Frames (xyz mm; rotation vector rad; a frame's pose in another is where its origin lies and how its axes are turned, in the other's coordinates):
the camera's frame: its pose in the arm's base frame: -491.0 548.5 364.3 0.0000 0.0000 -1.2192
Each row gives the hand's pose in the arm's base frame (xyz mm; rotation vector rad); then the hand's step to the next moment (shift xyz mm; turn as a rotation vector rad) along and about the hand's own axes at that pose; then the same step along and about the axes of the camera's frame.
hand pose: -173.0 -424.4 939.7 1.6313 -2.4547 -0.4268
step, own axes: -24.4 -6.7 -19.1 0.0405 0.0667 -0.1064
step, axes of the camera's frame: -9.0 25.6 16.4 0.0119 -0.0504 0.1214
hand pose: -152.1 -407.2 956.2 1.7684 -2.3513 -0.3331
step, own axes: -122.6 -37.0 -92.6 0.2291 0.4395 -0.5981
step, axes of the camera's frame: -63.1 122.7 77.1 0.0314 -0.3340 0.7006
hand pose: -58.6 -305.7 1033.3 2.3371 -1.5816 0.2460
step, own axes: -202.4 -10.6 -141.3 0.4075 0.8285 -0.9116
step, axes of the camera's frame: -236.6 20.6 68.2 0.1038 -0.6628 1.1106
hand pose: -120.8 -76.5 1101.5 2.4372 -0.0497 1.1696
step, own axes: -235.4 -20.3 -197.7 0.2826 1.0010 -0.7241
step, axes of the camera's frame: -158.1 -253.4 -75.7 0.3452 -0.7295 0.9772
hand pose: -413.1 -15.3 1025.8 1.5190 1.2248 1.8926
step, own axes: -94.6 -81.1 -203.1 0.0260 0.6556 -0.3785
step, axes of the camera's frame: 38.7 -200.3 -123.1 0.3553 -0.3771 0.5525
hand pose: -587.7 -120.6 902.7 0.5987 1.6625 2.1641
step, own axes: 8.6 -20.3 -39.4 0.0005 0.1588 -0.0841
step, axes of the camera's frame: 11.9 -33.8 -27.4 0.0861 -0.0818 0.1348
